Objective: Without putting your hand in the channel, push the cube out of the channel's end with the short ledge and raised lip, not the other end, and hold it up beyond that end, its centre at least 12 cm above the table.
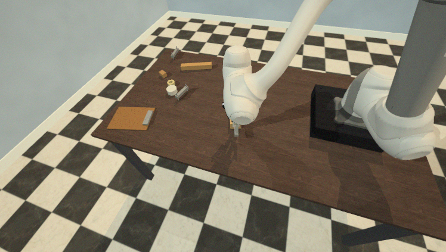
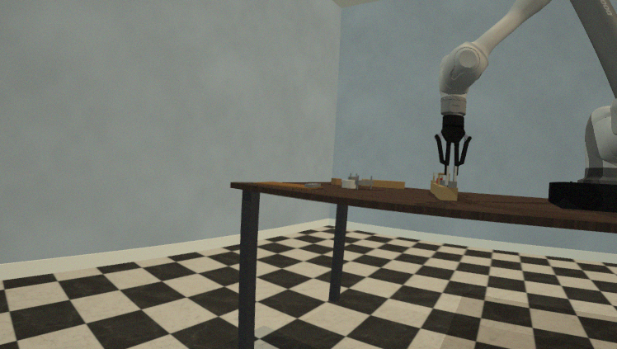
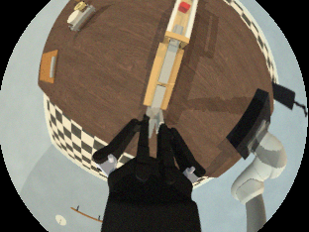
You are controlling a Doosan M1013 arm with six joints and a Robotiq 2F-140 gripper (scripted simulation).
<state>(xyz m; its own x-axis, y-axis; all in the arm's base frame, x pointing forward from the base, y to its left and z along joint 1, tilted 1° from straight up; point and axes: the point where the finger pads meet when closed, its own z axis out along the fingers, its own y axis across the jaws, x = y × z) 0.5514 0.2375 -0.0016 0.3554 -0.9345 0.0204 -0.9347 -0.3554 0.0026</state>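
My hand is 100 mm short of the wooden channel, 260 mm to the left of it and 30 mm above it. Also, from my hand: yellow ring (530 mm ahead, 220 mm to the right, 70 mm below); red cube (110 mm ahead, 290 mm to the right, 30 mm below); grey piece (30 mm below).
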